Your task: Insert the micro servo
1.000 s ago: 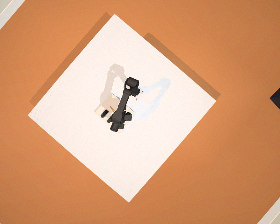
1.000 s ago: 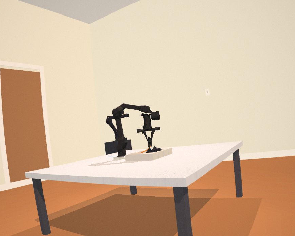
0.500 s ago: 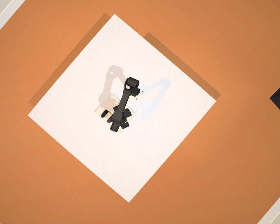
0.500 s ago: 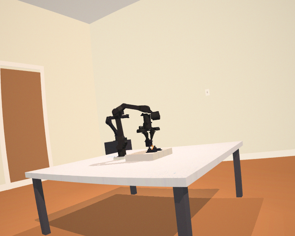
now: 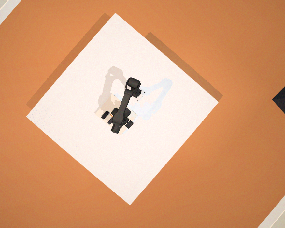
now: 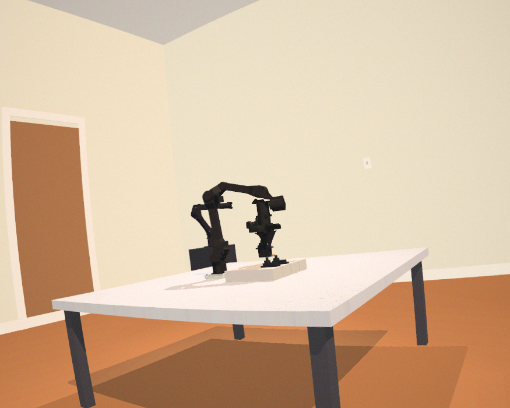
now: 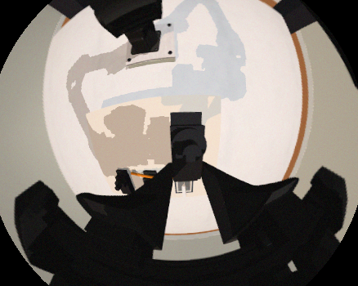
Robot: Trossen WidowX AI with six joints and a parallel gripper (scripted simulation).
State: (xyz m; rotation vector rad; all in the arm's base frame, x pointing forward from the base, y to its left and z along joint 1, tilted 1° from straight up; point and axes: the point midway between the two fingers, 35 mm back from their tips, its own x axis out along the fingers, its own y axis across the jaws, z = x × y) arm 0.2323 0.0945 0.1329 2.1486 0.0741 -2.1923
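My gripper tip is now 80 mm to the left of the cream deck and 100 mm above it.
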